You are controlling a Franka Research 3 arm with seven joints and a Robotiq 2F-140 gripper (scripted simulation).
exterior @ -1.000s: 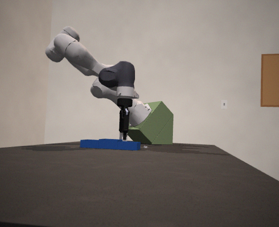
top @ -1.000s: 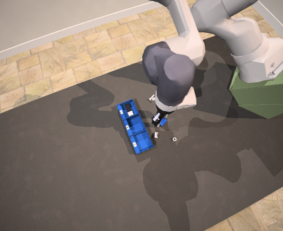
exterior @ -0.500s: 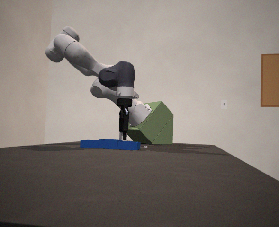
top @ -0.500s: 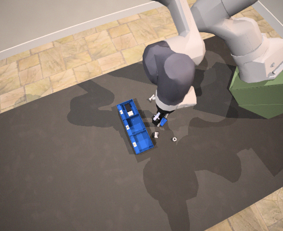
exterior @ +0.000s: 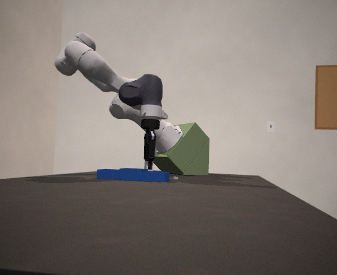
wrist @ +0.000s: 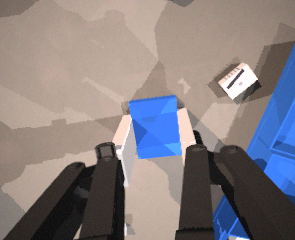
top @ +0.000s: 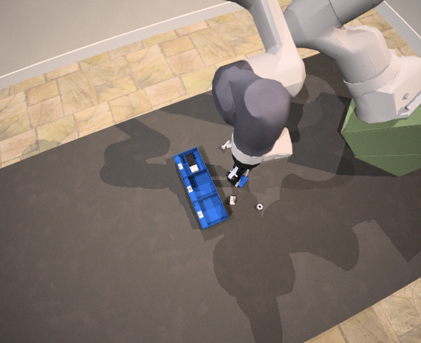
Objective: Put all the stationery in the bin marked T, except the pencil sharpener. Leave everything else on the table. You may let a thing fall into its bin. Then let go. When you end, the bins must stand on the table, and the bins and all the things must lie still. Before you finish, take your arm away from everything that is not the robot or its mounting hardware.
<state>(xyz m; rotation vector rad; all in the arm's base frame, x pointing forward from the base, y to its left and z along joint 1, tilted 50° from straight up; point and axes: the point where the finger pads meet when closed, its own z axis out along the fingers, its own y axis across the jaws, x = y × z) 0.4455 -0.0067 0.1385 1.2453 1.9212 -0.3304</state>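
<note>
Now: hand 3 cm above the flat blue block. Round my hand: white bolt (3 cm behind, 12 cm to the right, 3 cm below); nut (11 cm to the left, 3 cm below); blue bin (12 cm ahead, 5 cm to the right, 2 cm below).
</note>
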